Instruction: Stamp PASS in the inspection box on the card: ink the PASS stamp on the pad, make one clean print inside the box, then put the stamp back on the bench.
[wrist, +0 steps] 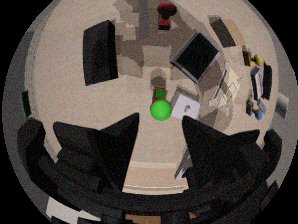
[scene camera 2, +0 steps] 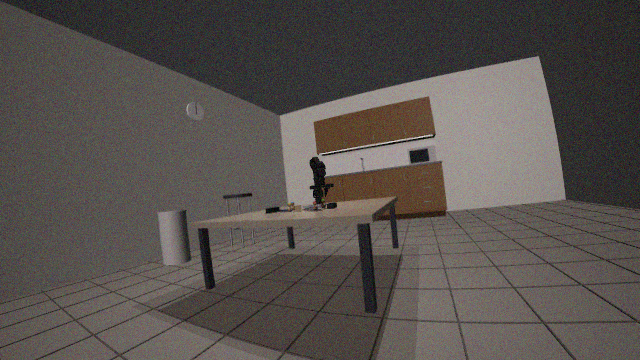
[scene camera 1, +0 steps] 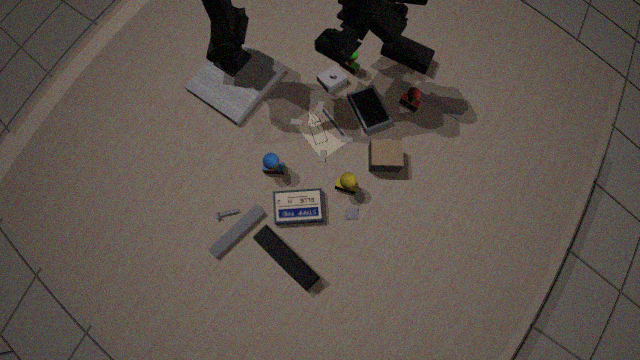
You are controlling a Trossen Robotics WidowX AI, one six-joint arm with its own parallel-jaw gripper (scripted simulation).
Path:
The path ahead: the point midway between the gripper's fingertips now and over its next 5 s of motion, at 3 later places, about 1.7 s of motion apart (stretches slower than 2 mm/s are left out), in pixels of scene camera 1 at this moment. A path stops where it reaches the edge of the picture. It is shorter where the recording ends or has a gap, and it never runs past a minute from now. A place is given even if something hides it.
My gripper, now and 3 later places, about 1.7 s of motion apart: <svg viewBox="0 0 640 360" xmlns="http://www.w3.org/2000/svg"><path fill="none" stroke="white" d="M353 46L349 61L351 56L352 49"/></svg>

